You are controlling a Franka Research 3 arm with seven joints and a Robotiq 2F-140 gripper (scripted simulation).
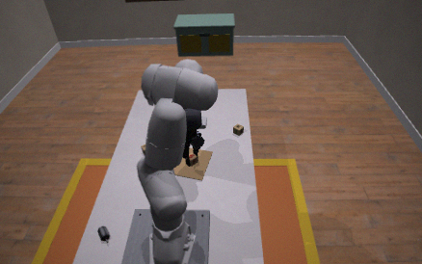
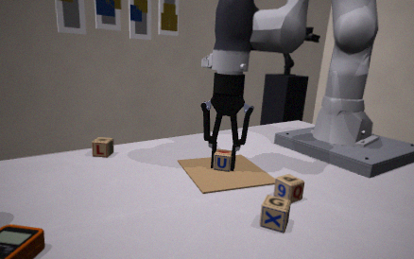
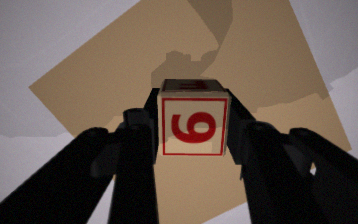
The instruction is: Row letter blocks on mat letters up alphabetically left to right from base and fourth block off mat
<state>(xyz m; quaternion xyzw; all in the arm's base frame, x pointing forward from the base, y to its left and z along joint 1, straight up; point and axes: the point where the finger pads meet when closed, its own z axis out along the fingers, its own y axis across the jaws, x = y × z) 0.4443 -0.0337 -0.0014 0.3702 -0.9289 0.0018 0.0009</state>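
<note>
Now: hand 2 cm to the right of the tan mat and 3 cm above it. Also, from my hand: small dark object 44 cm behind, 33 cm to the left, 2 cm below; then block 1 cm below; then grey can 53 cm ahead, 1 cm to the right, 4 cm above.
</note>
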